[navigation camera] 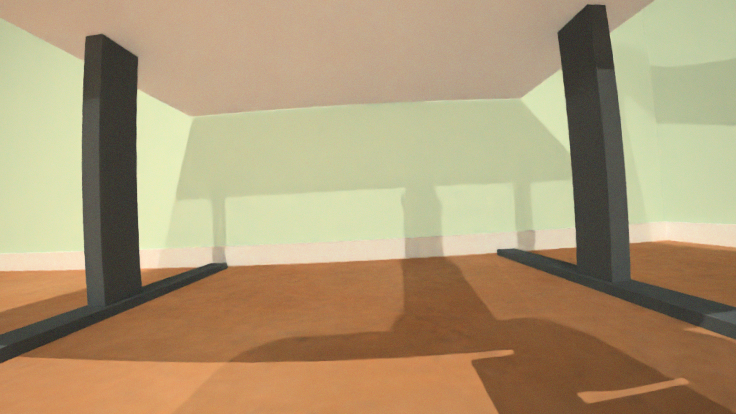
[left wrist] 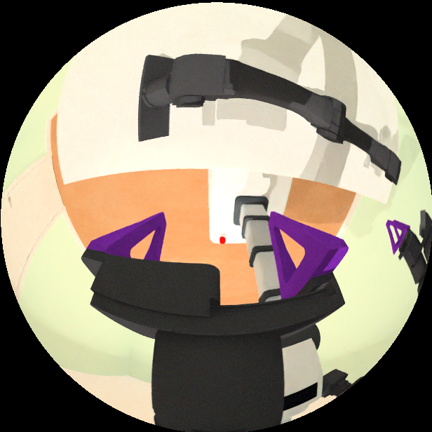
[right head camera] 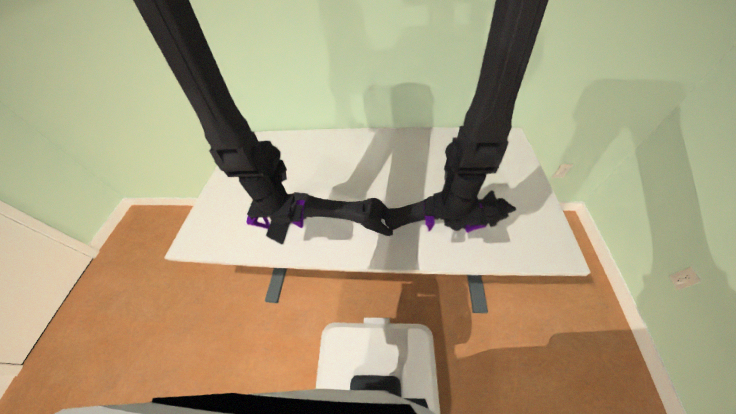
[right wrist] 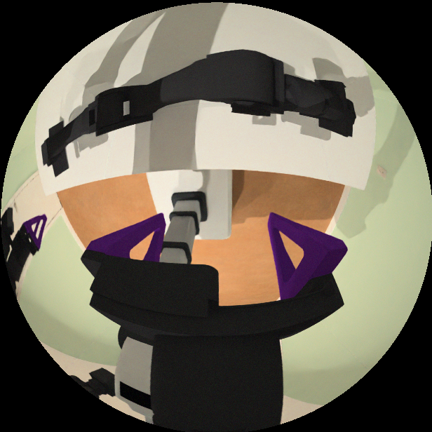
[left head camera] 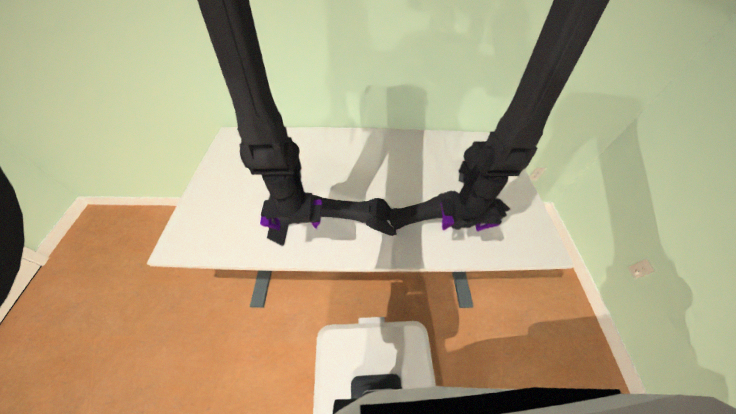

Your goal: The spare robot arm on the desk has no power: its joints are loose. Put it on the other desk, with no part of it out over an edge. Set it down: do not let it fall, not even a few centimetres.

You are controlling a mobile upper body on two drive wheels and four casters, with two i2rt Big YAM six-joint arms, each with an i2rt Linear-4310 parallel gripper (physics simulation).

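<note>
The black spare arm (left head camera: 344,208) (right head camera: 334,207) (left wrist: 270,87) (right wrist: 220,77) lies stretched from left to right across the white desk (left head camera: 205,247) (right head camera: 221,242) (left wrist: 100,125) (right wrist: 325,155), bent slightly at its middle joint, with its flat base plate at the left end in the head views. My left gripper (left head camera: 293,221) (right head camera: 278,221) (left wrist: 217,217) is open and appears above its base end. My right gripper (left head camera: 467,223) (right head camera: 452,225) (right wrist: 216,218) is open and appears above its far-right part. Neither holds anything. My wrists hide parts of the spare arm in the head views. The other desk does not show.
My white wheeled base (left head camera: 334,350) (right head camera: 339,355) stands before the desk's front edge. The navigation camera shows the desk's underside (navigation camera: 360,51), its left leg (navigation camera: 118,169) and its right leg (navigation camera: 591,154). Green walls stand behind the desk and at its right.
</note>
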